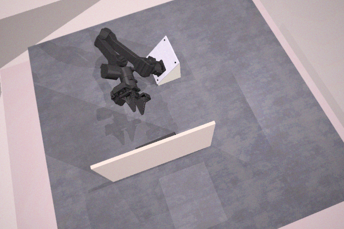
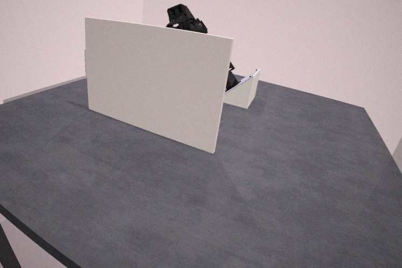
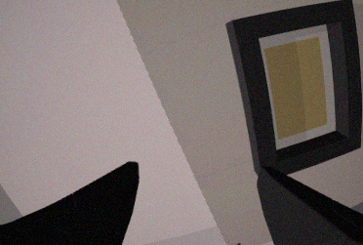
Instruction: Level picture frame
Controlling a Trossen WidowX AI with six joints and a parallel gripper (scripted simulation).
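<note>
Now: the picture frame 130 mm ahead of my gripper tip, 110 mm below it and 30 mm to the left of it. The rest, counted from my gripper tip: wall panel: 140 mm ahead, 120 mm below, 20 mm to the left.
</note>
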